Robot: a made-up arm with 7 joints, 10 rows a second.
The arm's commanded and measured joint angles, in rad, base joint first. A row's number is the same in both.
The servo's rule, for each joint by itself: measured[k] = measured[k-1] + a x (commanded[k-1-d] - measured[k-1]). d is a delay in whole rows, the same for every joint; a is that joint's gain. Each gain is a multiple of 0.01, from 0.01 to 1. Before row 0 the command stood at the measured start. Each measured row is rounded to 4 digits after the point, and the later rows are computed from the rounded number. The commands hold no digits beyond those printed.
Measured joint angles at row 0:
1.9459 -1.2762 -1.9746 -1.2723 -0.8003 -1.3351 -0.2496
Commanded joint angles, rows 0 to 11:
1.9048 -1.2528 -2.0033 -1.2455 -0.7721 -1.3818 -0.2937
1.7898 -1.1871 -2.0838 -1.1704 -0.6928 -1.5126 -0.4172
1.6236 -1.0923 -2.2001 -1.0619 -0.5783 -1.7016 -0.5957
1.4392 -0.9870 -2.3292 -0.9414 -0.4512 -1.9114 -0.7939
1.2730 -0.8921 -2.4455 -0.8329 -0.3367 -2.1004 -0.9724
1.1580 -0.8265 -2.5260 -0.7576 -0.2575 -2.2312 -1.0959
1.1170 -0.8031 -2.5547 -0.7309 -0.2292 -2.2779 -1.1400
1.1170 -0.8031 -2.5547 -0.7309 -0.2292 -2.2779 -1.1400
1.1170 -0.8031 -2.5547 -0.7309 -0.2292 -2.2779 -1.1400
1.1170 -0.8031 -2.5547 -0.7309 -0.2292 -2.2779 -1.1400
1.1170 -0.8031 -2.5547 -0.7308 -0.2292 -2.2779 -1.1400
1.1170 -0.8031 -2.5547 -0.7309 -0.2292 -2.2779 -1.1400
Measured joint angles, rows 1 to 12:
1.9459 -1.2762 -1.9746 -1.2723 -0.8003 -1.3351 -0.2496
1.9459 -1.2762 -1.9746 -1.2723 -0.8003 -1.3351 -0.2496
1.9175 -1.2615 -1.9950 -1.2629 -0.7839 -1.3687 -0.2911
1.8294 -1.2146 -2.0580 -1.2305 -0.7311 -1.4723 -0.4096
1.6874 -1.1376 -2.1589 -1.1715 -0.6425 -1.6374 -0.5845
1.5161 -1.0427 -2.2798 -1.0910 -0.5315 -1.8347 -0.7813
1.3484 -0.9478 -2.3974 -1.0007 -0.4185 -2.0260 -0.9609
1.2170 -0.8714 -2.4887 -0.9156 -0.3251 -2.1737 -1.0878
1.1480 -0.8284 -2.5356 -0.8510 -0.2695 -2.2487 -1.1369
1.1266 -0.8125 -2.5492 -0.8090 -0.2461 -2.2697 -1.1398
1.1200 -0.8066 -2.5531 -0.7817 -0.2363 -2.2756 -1.1400
1.1179 -0.8044 -2.5542 -0.7639 -0.2322 -2.2773 -1.1400
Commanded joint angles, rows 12 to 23:
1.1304 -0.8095 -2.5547 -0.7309 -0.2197 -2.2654 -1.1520
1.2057 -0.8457 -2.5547 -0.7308 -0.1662 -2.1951 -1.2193
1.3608 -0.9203 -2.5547 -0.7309 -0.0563 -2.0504 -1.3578
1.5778 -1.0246 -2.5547 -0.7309 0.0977 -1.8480 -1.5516
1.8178 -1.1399 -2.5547 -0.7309 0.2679 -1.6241 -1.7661
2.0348 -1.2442 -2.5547 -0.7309 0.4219 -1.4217 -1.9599
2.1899 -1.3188 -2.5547 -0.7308 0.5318 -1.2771 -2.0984
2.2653 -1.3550 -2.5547 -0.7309 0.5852 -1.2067 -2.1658
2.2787 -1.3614 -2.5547 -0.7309 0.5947 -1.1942 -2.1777
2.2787 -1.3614 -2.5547 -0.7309 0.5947 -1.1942 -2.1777
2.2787 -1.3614 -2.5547 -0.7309 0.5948 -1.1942 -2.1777
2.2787 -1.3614 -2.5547 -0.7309 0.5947 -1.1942 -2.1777
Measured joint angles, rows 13 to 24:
1.1173 -0.8036 -2.5546 -0.7523 -0.2305 -2.2777 -1.1400
1.1171 -0.8033 -2.5547 -0.7448 -0.2297 -2.2778 -1.1400
1.1263 -0.8072 -2.5547 -0.7399 -0.2239 -2.2689 -1.1513
1.1811 -0.8315 -2.5547 -0.7367 -0.1904 -2.2158 -1.2152
1.3051 -0.8874 -2.5547 -0.7347 -0.1126 -2.0967 -1.3492
1.4933 -0.9738 -2.5547 -0.7334 0.0094 -1.9176 -1.5395
1.7172 -1.0784 -2.5547 -0.7325 0.1593 -1.7063 -1.7525
1.9363 -1.1829 -2.5547 -0.7319 0.3116 -1.5014 -1.9475
2.1113 -1.2685 -2.5547 -0.7315 0.4393 -1.3399 -2.0893
2.2176 -1.3230 -2.5547 -0.7313 0.5239 -1.2440 -2.1612
2.2598 -1.3472 -2.5547 -0.7312 0.5650 -1.2081 -2.1767
2.2728 -1.3561 -2.5547 -0.7311 0.5822 -1.1981 -2.1776

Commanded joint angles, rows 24 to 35:
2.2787 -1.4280 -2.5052 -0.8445 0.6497 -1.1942 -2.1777
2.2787 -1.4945 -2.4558 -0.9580 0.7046 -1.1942 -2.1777
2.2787 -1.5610 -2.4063 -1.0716 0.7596 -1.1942 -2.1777
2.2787 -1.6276 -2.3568 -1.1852 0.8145 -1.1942 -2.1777
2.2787 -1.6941 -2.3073 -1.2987 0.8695 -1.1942 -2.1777
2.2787 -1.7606 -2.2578 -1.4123 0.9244 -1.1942 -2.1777
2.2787 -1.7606 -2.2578 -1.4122 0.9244 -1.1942 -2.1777
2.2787 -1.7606 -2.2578 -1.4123 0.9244 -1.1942 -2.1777
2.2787 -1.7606 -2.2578 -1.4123 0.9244 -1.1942 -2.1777
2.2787 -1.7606 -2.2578 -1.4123 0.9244 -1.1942 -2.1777
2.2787 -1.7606 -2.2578 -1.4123 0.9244 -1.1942 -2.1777
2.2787 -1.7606 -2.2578 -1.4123 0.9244 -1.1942 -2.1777
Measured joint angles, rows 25 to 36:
2.2769 -1.3594 -2.5547 -0.7310 0.5895 -1.1953 -2.1777
2.2781 -1.3607 -2.5547 -0.7310 0.5925 -1.1945 -2.1777
2.2785 -1.4031 -2.5196 -0.7707 0.6257 -1.1943 -2.1777
2.2786 -1.4607 -2.4743 -0.8363 0.6715 -1.1942 -2.1777
2.2787 -1.5239 -2.4260 -0.9187 0.7226 -1.1942 -2.1777
2.2787 -1.5892 -2.3769 -1.0120 0.7759 -1.1942 -2.1777
2.2787 -1.6553 -2.3275 -1.1123 0.8302 -1.1942 -2.1777
2.2787 -1.7216 -2.2780 -1.2173 0.8848 -1.1942 -2.1777
2.2787 -1.7462 -2.2637 -1.2855 0.9078 -1.1942 -2.1777
2.2787 -1.7553 -2.2595 -1.3299 0.9174 -1.1942 -2.1777
2.2787 -1.7586 -2.2583 -1.3587 0.9215 -1.1942 -2.1777
2.2787 -1.7599 -2.2579 -1.3775 0.9232 -1.1942 -2.1777

